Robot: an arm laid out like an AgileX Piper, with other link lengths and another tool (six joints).
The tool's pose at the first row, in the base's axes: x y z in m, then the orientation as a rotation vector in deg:
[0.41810, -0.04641, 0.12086, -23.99, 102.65, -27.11]
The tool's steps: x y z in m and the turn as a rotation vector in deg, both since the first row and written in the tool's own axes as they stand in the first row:
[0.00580, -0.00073, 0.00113, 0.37, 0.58, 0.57]
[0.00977, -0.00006, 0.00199, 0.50, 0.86, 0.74]
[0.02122, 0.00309, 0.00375, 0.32, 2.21, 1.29]
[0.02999, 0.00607, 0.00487, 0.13, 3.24, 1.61]
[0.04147, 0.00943, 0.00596, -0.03, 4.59, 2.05]
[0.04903, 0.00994, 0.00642, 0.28, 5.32, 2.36]
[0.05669, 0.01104, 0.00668, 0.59, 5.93, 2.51]
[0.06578, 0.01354, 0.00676, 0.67, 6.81, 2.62]
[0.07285, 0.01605, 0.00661, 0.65, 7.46, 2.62]
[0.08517, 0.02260, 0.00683, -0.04, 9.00, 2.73]
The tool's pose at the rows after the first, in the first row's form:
[0.41772, -0.05011, 0.11621, -23.11, 103.17, -27.20]
[0.41749, -0.05165, 0.11240, -22.82, 103.42, -27.28]
[0.41611, -0.05499, 0.10095, -22.20, 104.85, -27.11]
[0.41480, -0.05704, 0.09195, -21.85, 105.94, -27.01]
[0.41275, -0.06015, 0.08053, -21.31, 107.34, -26.94]
[0.41122, -0.06362, 0.07395, -20.67, 107.98, -27.20]
[0.40944, -0.06662, 0.06704, -20.20, 108.49, -27.54]
[0.40707, -0.06914, 0.05827, -19.87, 109.32, -27.78]
[0.40500, -0.07059, 0.05120, -19.76, 109.95, -27.94]
[0.40177, -0.07131, 0.03765, -19.84, 111.66, -27.67]

